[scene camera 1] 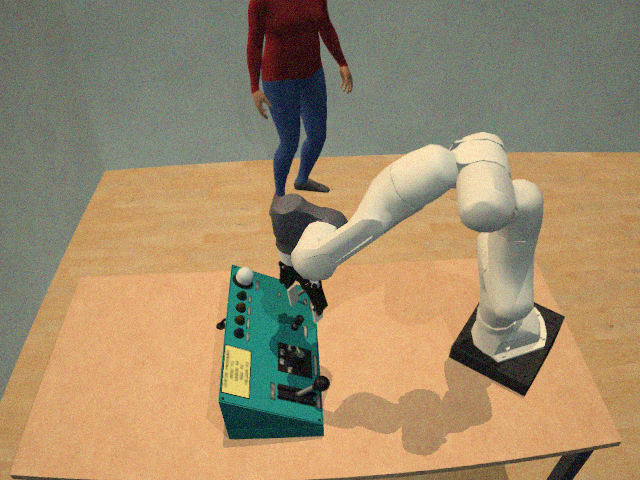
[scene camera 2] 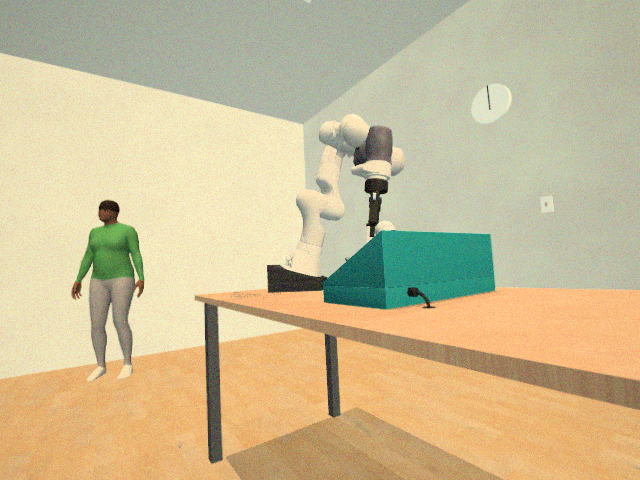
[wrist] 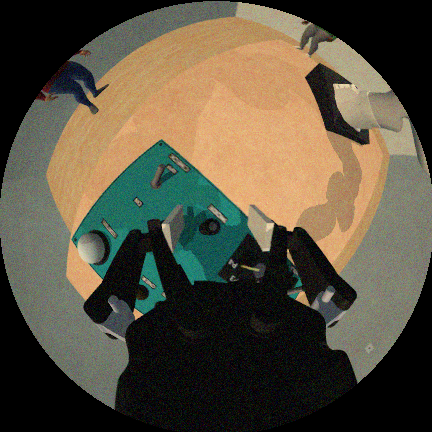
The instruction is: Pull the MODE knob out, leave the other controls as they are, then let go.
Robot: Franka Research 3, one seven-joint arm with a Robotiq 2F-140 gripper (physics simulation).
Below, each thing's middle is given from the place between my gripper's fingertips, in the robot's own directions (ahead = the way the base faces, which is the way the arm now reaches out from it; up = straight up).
Scene:
The teal control panel [scene camera 1: 257, 384] is 110 mm ahead of my hand, 80 mm to the left of it and 50 mm below it.

